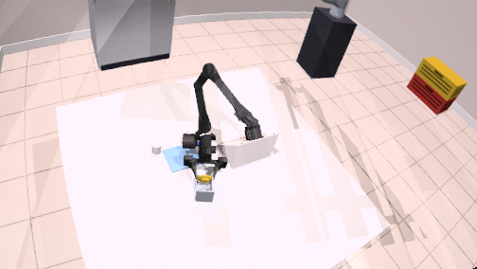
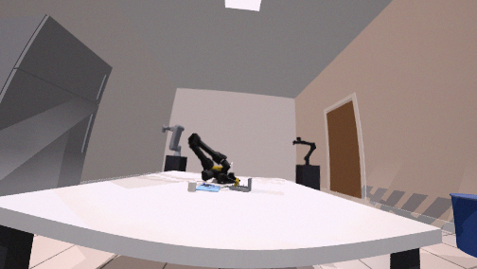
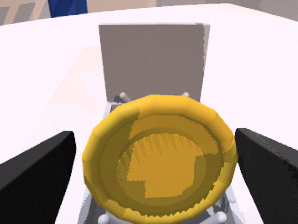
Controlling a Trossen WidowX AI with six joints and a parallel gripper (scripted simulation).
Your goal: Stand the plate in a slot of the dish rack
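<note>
Now: gripper tip 10 mm to the left of the yellow plate and 10 mm above it. From my gripper tip the other things lie so: light blue mat (170 mm to the right, 50 mm below, 50 mm ahead); then grey dish rack (30 mm below, 20 mm to the left, 10 mm ahead); then blue utensil (210 mm to the right, 50 mm below, 50 mm behind).
</note>
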